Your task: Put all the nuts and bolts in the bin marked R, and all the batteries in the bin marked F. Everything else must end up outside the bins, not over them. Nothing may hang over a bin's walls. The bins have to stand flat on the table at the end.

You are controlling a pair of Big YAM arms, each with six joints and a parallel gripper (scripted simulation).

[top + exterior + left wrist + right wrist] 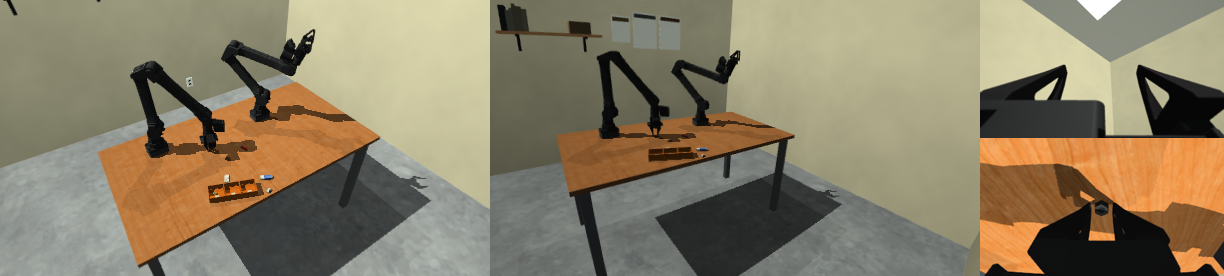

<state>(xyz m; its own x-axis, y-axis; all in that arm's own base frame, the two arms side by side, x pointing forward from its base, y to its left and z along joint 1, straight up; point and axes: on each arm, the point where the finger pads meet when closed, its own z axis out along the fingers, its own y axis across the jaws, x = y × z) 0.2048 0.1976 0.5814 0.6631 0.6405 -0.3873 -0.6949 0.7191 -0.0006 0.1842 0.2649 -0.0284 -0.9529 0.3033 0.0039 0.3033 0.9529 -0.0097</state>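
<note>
Now: right hand 1 cm above the dark nut. Round my right hand: brass nut: 33 cm ahead, 11 cm to the right; white domino: 26 cm ahead, 1 cm to the right; red battery: 19 cm to the left, 9 cm ahead.
</note>
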